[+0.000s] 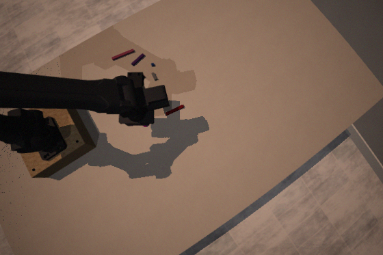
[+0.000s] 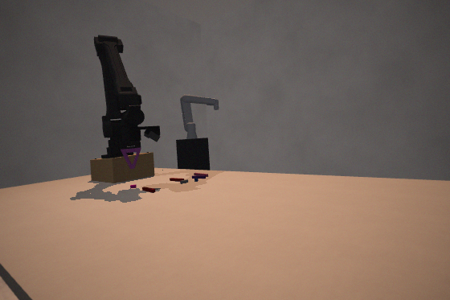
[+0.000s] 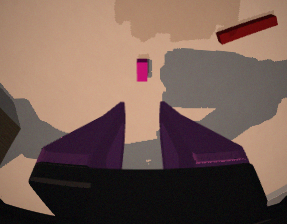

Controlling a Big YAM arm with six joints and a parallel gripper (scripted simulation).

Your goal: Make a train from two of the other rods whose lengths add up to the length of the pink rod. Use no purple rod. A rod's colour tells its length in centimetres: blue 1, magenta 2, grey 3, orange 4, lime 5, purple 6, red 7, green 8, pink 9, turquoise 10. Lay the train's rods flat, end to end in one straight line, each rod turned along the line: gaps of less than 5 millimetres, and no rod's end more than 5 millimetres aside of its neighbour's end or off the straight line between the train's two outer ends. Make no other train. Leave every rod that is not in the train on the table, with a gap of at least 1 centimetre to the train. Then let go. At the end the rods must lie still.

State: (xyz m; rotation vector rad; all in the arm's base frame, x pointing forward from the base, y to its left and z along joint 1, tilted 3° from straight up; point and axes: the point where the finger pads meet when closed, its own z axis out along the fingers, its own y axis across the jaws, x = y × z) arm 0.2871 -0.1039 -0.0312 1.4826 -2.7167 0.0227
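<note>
Right now the magenta rod is 70 mm below my hand. Round my hand: grey rod (140 mm to the left, 120 mm ahead, 70 mm below); purple rod (230 mm to the left, 100 mm ahead, 70 mm below); blue rod (180 mm to the left, 140 mm ahead, 70 mm below).
</note>
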